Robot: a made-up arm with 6 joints.
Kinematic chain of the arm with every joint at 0, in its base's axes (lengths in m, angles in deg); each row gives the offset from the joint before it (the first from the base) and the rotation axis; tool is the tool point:
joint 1: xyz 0 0 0.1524 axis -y
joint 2: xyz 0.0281 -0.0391 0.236 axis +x
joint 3: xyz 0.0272 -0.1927 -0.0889 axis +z
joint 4: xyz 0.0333 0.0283 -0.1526 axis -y
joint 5: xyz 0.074 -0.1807 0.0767 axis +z
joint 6: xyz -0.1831 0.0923 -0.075 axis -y
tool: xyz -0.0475 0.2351 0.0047
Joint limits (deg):
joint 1: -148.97..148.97
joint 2: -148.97..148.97
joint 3: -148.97..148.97
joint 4: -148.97..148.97
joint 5: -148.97..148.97
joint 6: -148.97..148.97
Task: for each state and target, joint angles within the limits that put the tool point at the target. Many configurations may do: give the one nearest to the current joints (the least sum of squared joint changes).
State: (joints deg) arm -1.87 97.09 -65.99 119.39 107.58 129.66
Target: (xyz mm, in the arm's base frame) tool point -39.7 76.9 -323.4
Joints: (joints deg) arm 10.70 69.08 -44.53 124.65 112.38 124.99
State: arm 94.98 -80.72 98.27 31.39 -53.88 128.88
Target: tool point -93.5 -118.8 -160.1
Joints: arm 124.94 -83.44 119.65 42.52 -61.39 127.58
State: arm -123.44 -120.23 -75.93 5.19 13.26 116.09
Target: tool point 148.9 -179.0 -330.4
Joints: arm -140.93 -134.53 -81.34 -8.86 7.52 118.73
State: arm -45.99 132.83 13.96 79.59 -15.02 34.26
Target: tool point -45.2 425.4 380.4
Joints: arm -8.50 107.39 29.46 52.41 16.23 27.29
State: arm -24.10 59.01 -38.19 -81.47 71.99 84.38
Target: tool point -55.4 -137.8 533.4
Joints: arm -72.57 38.81 -81.73 -71.19 104.82 74.30
